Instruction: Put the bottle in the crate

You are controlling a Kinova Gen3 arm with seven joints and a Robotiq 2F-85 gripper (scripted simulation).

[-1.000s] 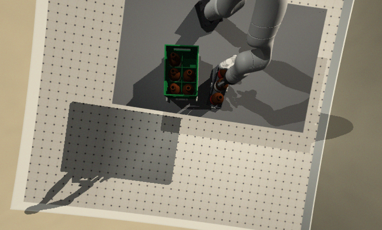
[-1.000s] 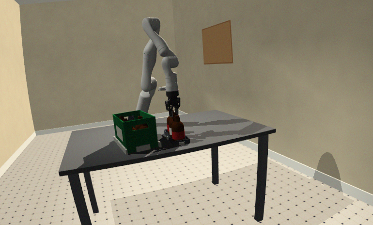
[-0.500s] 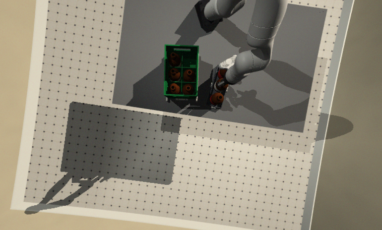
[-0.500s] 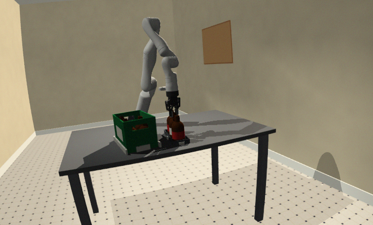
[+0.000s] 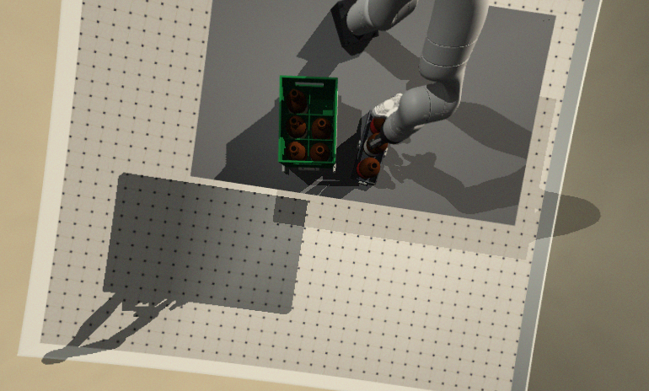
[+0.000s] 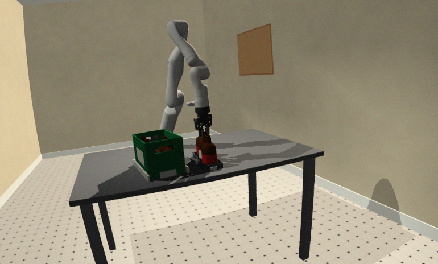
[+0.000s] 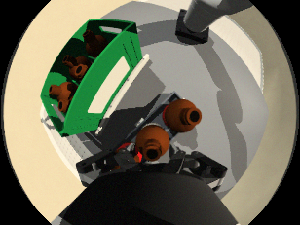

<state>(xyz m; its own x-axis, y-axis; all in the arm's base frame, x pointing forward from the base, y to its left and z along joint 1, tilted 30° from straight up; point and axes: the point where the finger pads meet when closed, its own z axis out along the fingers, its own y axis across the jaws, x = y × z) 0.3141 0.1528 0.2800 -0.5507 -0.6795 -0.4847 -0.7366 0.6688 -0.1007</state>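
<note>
Right now my hand is 14 cm above the dark tray. The rest, counted from my hand: green crate: 25 cm to the right, 7 cm below, 5 cm ahead.
</note>
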